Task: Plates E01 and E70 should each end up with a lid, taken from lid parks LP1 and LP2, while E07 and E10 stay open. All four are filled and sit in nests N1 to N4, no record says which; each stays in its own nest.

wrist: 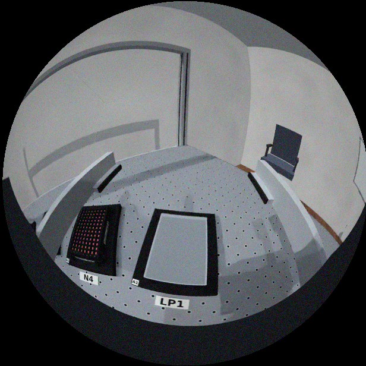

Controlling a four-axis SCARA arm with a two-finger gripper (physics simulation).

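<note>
My gripper is open, with its two fingers wide apart and nothing between them. Lid park LP1 is a black frame in front of and below the fingers, near the middle of the view. A pale, flat lid lies in it. Nest N4 is to the left of LP1. It holds a dark plate with rows of red-filled wells and no lid visible on it. No plate name can be read on its side. Plates E01, E70, E07 and E10 cannot be told apart here. LP2 does not show.
The nests stand on a grey perforated table. A white N4 label and a white LP1 label lie at their near edges. A blue-grey chair stands beyond the table at the right, before the walls.
</note>
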